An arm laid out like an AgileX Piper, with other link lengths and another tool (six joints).
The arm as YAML. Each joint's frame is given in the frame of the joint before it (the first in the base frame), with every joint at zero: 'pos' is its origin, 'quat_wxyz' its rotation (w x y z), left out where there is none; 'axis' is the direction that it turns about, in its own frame. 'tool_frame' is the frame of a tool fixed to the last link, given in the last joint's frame.
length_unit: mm
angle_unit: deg
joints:
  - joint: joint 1
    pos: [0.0, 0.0, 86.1]
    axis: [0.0, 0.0, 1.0]
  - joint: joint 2
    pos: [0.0, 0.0, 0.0]
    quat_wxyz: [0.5, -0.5, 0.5, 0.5]
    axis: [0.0, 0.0, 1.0]
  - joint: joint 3
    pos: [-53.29, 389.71, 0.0]
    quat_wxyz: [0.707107, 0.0, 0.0, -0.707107]
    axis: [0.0, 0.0, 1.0]
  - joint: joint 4
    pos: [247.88, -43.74, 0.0]
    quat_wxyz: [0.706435, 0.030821, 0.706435, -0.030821]
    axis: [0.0, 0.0, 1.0]
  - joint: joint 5
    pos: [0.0, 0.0, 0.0]
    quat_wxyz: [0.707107, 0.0, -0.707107, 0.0]
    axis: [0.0, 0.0, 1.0]
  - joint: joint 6
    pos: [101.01, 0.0, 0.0]
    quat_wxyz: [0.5, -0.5, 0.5, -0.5]
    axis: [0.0, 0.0, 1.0]
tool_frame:
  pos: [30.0, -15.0, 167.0]
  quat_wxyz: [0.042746, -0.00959, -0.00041, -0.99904]
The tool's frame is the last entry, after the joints.
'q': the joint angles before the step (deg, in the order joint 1, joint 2, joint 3, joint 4, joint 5, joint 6). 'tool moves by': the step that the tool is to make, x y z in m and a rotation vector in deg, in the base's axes. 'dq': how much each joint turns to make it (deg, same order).
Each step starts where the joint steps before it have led.
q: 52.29 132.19 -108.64 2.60 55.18 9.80
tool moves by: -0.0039 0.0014 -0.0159 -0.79 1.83 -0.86
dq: 0.13 1.64 -0.60 0.79 0.68 0.80
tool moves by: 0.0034 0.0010 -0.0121 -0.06 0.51 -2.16
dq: 0.00 1.20 0.00 -0.19 -0.95 2.25
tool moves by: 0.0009 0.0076 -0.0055 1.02 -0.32 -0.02
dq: 0.24 0.76 0.00 0.43 -1.77 0.01
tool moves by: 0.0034 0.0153 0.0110 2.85 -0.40 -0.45
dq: 0.14 0.29 -2.03 1.53 -0.78 -0.01
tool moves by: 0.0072 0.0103 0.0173 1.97 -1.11 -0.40
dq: 0.00 -0.01 -2.92 0.15 0.66 0.44
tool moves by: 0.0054 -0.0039 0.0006 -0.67 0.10 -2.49
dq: 0.00 0.25 -1.03 -1.51 1.17 3.21
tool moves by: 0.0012 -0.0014 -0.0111 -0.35 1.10 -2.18
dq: 0.00 0.94 0.01 -0.11 -0.13 2.34
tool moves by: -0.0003 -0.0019 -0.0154 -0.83 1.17 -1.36
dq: 0.00 1.28 0.00 -0.02 0.01 1.44
